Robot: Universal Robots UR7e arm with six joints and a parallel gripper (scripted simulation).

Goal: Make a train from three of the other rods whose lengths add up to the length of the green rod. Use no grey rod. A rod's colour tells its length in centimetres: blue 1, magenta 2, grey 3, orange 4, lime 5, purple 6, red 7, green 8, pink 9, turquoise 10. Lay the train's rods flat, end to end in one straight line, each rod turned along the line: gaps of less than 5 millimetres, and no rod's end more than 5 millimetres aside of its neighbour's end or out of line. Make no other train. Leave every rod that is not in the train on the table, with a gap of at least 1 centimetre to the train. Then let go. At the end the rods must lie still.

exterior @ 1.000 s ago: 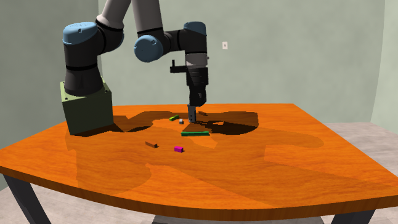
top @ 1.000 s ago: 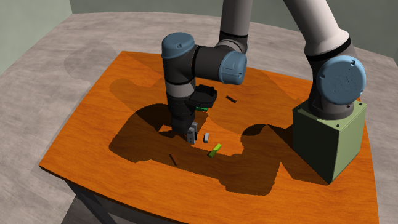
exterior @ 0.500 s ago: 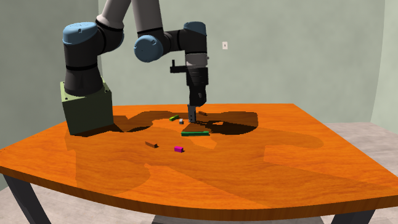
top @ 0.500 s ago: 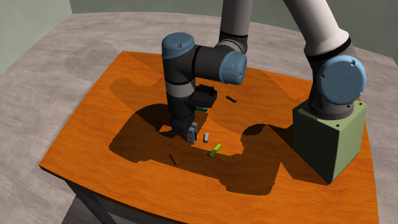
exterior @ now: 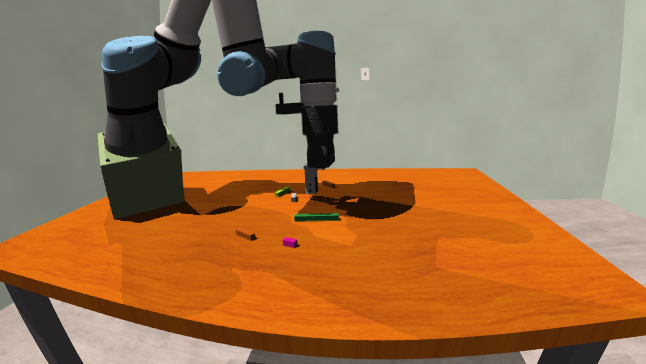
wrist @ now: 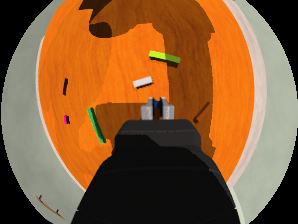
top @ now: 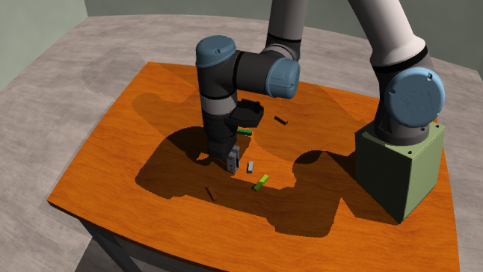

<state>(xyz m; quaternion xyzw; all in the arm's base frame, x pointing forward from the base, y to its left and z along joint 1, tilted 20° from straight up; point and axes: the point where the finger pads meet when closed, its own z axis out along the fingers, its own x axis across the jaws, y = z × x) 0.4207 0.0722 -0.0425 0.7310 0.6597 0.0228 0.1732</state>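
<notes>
Right now my hand is 40 mm past the grey rod, 20 mm to the left of it and 20 mm above it. From my hand the other things lie so: lime rod (70 mm behind, 30 mm to the left, 20 mm below); then green rod (30 mm ahead, 130 mm to the right, 20 mm below); then blue rod (10 mm below).
</notes>
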